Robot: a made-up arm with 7 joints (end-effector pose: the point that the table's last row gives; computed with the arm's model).
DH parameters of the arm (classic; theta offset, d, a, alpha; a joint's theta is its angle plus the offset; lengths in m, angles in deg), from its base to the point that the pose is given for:
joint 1: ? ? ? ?
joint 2: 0 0 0 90
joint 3: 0 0.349 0.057 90
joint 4: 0 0 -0.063 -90
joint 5: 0 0.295 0 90
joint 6: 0 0 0.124 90
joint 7: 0 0 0 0
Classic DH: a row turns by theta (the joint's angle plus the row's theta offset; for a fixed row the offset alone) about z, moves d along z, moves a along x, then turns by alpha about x.
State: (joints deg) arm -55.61 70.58 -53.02 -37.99 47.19 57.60 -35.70
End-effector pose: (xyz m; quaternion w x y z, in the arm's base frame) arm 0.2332 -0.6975 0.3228 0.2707 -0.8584 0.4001 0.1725
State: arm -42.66 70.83 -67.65 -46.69 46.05 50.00 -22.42
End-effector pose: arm 0.2803 -0.6505 0.3326 0.2143 -0.7690 0.5166 0.3095
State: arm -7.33 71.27 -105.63 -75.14 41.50 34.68 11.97
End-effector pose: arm 0.3358 -0.4633 0.4810 0.0010 -0.4546 0.8079 0.3750
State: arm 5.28 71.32 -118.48 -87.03 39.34 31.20 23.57
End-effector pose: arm 0.3210 -0.3704 0.5429 0.0182 0.3439 -0.8820 -0.3218
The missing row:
joint 1: 0 0.299 0 -90
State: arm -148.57 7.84 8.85 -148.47 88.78 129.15 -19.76
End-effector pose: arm -0.2954 -0.1470 0.3036 0.2468 0.1354 0.8750 -0.3938
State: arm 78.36 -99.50 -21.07 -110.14 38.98 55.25 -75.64
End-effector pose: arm 0.0539 -0.3032 0.6764 0.3558 0.0474 -0.8487 -0.3884
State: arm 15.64 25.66 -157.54 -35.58 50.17 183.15 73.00
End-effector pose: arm 0.1464 0.0890 0.9588 0.1881 -0.0127 -0.1030 0.9767
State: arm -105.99 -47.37 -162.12 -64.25 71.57 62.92 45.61
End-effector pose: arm 0.0153 0.6870 0.4124 0.0210 0.6050 0.3011 -0.7368
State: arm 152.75 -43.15 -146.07 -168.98 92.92 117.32 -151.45
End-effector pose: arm 0.1299 0.0015 0.1404 0.6671 -0.6745 -0.2728 -0.1602
